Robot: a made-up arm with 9 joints. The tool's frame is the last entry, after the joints. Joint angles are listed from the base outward.
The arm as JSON. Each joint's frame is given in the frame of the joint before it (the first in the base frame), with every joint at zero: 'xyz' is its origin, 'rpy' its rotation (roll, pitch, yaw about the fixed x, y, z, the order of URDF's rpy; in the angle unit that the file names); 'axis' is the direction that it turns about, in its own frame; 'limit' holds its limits. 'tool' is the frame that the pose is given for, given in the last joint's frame.
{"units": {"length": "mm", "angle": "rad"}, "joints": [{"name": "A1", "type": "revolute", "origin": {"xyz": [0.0, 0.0, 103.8], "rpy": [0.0, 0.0, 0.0]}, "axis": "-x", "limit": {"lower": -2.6, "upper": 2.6}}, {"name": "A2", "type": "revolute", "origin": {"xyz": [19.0, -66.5, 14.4], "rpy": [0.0, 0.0, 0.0]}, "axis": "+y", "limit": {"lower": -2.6, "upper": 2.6}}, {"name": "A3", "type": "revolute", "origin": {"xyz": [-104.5, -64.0, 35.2], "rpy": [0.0, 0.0, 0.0]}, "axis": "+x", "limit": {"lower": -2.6, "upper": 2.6}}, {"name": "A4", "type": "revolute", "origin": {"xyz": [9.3, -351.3, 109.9], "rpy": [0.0, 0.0, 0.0]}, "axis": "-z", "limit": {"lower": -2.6, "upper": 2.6}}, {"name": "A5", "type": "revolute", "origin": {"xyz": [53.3, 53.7, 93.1], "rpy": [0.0, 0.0, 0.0]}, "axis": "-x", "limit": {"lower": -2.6, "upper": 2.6}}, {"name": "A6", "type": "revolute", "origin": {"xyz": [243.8, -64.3, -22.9], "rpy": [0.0, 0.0, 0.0]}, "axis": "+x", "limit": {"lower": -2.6, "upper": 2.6}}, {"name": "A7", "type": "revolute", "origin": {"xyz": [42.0, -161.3, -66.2], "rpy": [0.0, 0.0, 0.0]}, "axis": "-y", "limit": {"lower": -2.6, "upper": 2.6}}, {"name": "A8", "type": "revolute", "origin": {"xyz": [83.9, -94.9, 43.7], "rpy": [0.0, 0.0, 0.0]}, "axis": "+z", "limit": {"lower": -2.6, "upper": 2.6}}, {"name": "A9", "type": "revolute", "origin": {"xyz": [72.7, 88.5, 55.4], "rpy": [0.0, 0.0, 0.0]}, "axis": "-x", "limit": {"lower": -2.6, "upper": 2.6}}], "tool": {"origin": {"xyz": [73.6, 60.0, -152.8], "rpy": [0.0, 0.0, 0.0]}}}
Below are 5 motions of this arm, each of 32 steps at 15 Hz.
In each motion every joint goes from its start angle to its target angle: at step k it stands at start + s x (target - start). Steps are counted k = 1, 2, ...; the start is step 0. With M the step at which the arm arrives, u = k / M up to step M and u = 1 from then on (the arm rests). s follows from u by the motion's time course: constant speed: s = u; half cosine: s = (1 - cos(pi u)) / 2; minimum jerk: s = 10 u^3 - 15 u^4 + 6 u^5.
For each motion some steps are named. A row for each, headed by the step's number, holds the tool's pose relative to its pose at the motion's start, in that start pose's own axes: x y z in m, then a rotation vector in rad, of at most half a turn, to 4 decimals.
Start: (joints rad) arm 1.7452 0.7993 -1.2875 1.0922 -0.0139 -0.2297 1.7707 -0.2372 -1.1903
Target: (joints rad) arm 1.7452 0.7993 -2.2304 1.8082 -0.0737 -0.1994 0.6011 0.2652 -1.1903
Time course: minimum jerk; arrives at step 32
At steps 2, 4, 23, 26, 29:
2: 0.0012 -0.0001 -0.0004 -0.0020 0.0023 0.0002
4: 0.0084 -0.0008 -0.0027 -0.0143 0.0167 0.0014
23: 0.4129 0.1660 0.0336 -0.6973 0.3423 -0.1366
26: 0.4422 0.2132 0.0511 -0.7300 0.3188 -0.1710
29: 0.4538 0.2366 0.0595 -0.7405 0.3055 -0.1870

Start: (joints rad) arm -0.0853 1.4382 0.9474 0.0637 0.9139 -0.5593 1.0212 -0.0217 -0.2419
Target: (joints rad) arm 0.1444 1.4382 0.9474 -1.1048 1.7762 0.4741 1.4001 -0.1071 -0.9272
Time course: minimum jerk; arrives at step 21
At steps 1, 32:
1: 0.0004 0.0001 0.0006 0.0007 -0.0015 0.0001
32: -0.0711 0.2196 0.6930 0.7042 -1.2594 0.7261

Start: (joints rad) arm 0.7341 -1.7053 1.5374 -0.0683 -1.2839 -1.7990 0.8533 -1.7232 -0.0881
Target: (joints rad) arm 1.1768 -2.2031 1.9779 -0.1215 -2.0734 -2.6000 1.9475 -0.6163 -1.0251
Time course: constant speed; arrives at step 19
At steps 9, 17, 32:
9: -0.2114 0.0458 -0.0489 0.9373 0.4707 0.2825
17: -0.3046 -0.1155 -0.0068 1.7901 0.6295 0.2527
32: -0.3251 -0.1788 -0.0014 1.9857 0.6078 0.2321

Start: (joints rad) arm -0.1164 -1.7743 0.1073 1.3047 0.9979 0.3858 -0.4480 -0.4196 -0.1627
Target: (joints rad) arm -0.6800 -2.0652 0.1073 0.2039 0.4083 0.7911 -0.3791 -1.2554 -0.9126
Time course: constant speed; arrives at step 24
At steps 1, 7, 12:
1: 0.0039 0.0089 -0.0018 0.0794 -0.0033 0.0029
7: 0.0052 0.0554 0.0107 0.5445 0.0063 0.0195
12: -0.0219 0.0804 0.0441 0.9054 0.0495 0.0325

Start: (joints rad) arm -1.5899 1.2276 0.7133 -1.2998 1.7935 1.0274 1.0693 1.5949 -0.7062
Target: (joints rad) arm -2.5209 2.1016 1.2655 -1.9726 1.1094 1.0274 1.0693 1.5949 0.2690
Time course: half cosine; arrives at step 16
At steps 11, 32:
11: 0.0805 -0.0912 -0.1551 -1.1803 -1.2914 -0.9593
32: 0.0445 -0.1172 -0.1623 -1.3194 -1.5179 -1.4085

